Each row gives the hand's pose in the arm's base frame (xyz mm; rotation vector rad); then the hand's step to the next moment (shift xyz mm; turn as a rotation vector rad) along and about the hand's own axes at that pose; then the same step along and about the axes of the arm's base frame.
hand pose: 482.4 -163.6 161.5 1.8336 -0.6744 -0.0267
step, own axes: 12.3 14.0 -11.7 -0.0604 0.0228 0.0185
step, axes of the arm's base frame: 8.2 1.5 20.4 -0.0666 0.0069 -0.0052
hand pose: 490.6 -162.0 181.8 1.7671 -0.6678 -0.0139
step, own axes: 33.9 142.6 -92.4 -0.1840 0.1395 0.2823
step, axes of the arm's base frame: -0.7 45.6 167.2 -0.3107 -0.1894 -0.0240
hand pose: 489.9 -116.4 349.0 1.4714 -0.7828 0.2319
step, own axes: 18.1 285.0 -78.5 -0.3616 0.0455 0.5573
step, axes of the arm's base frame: -128.8 104.8 245.2 -0.4768 -0.4041 -0.2298
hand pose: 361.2 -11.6 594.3 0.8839 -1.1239 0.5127
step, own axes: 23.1 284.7 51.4 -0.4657 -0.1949 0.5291
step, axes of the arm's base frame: -232.0 118.8 127.6 -0.3208 -0.5109 -0.4134
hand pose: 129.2 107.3 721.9 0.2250 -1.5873 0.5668
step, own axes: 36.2 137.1 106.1 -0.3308 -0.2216 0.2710
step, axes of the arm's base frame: -161.3 72.9 4.7 -0.0970 -0.3834 -0.2749
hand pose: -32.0 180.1 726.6 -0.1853 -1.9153 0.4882
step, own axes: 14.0 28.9 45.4 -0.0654 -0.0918 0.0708
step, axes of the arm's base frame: -49.9 19.8 -14.6 -0.0302 -0.1234 -0.0398
